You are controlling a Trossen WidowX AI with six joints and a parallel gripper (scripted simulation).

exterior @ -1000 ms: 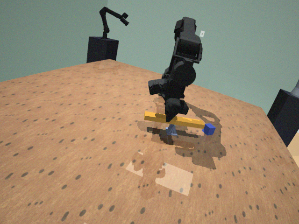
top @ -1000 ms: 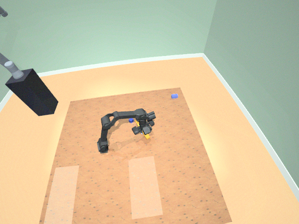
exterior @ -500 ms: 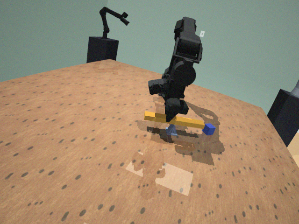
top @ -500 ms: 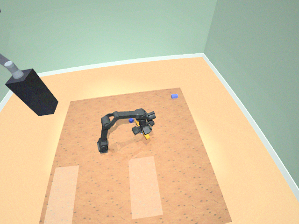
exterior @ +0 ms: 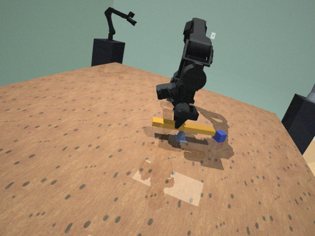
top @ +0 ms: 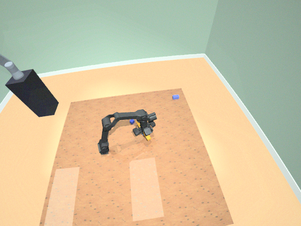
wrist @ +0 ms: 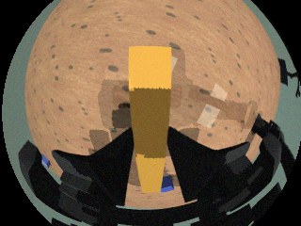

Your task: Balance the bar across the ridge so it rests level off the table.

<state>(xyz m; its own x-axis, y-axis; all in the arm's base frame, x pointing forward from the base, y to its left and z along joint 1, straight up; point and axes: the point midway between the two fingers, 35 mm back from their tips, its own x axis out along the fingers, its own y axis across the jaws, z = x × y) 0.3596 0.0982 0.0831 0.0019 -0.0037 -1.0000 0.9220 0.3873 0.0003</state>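
Now: the yellow bar 30 mm to the left of my gripper tip and 10 mm behind it. Also, from my gripper tip: blue cube (160 mm to the left, 110 mm behind, 30 mm below).
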